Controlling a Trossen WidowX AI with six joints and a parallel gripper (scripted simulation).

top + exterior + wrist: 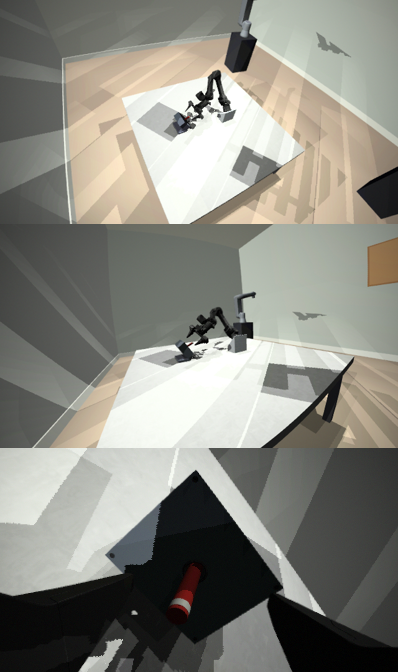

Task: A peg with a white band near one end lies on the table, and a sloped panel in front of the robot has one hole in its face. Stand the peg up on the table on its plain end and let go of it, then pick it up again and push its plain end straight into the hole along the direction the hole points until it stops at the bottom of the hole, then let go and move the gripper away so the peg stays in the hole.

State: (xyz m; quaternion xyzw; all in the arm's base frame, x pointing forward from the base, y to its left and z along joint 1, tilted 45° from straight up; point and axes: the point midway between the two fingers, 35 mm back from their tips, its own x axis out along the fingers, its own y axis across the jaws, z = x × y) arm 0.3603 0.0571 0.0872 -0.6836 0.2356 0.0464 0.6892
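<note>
Now: the red peg 2 cm below my gripper tip. The rest, counted from my gripper tip: dark sloped panel: 6 cm ahead, 5 cm below, 1 cm to the left.
</note>
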